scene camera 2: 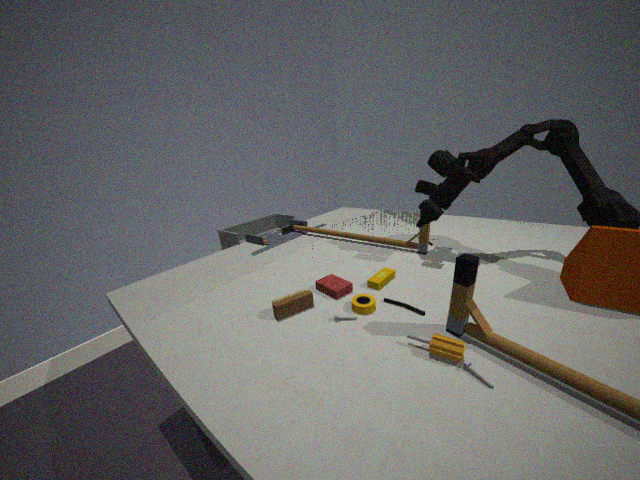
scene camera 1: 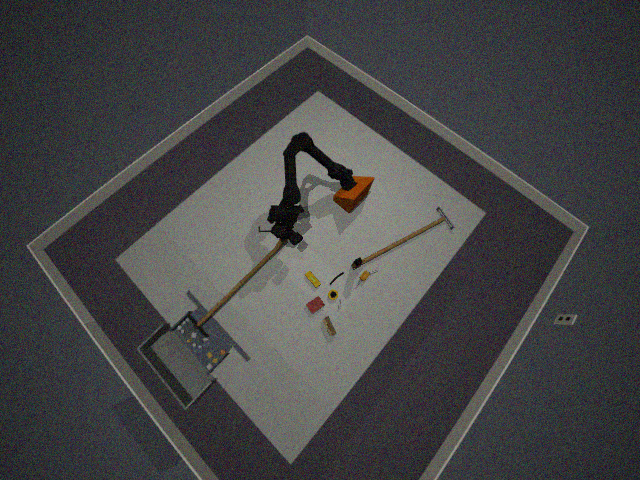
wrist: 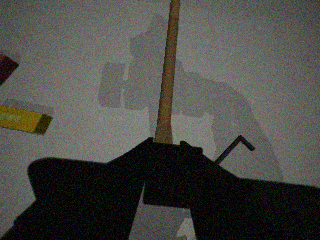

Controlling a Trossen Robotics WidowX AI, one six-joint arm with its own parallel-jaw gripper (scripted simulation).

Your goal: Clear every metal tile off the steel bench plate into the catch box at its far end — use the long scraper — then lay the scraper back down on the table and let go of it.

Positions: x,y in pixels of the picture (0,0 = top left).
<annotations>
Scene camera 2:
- my gripper: 419,225
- long scraper: 422,247
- yellow-handled tool: 448,348
</annotations>
